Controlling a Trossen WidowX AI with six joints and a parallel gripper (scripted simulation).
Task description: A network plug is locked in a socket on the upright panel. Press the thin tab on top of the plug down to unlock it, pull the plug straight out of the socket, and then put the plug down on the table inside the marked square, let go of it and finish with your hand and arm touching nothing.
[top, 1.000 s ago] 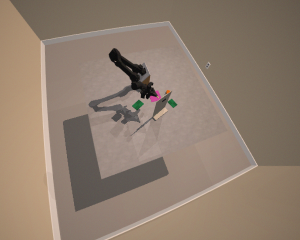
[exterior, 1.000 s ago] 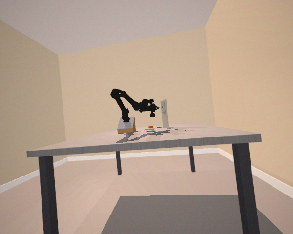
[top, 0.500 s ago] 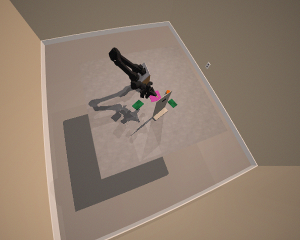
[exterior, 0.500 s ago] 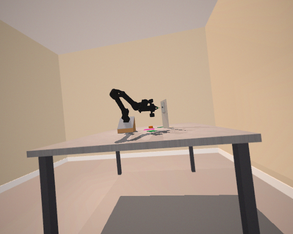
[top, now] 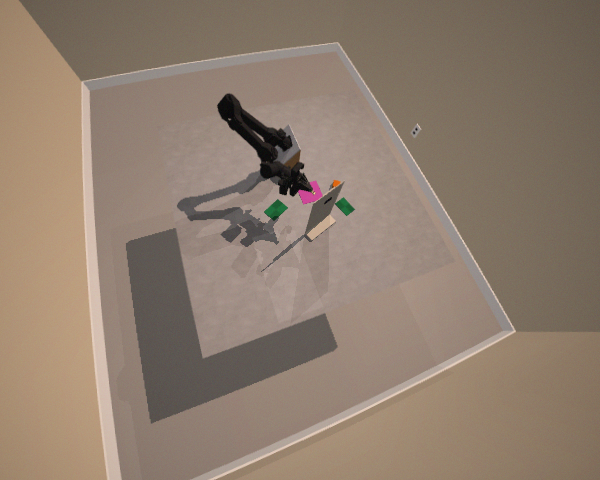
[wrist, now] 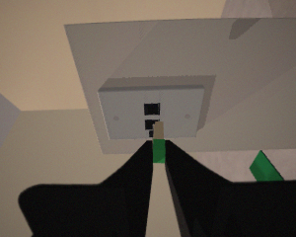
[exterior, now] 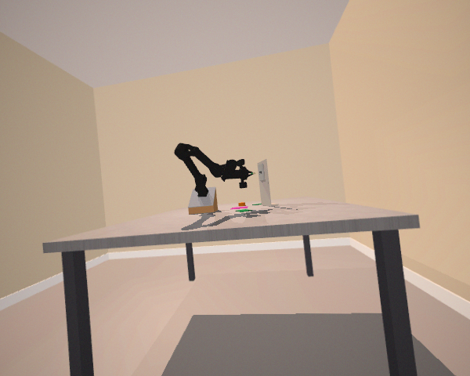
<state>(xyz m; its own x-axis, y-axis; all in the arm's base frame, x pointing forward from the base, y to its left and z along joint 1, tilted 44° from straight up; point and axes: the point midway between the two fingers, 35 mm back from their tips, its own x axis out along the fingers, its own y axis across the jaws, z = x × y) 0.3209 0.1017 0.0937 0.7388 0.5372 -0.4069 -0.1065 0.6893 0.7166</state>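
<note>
My gripper tip is now 230 mm above the pink square, 130 mm past it and 50 mm to the right of it. From my gripper tip the other things lie so: upright panel 90 mm below, 70 mm ahead, 50 mm to the left; network plug 10 mm ahead; orange block 220 mm below, 200 mm to the left, 140 mm behind.
</note>
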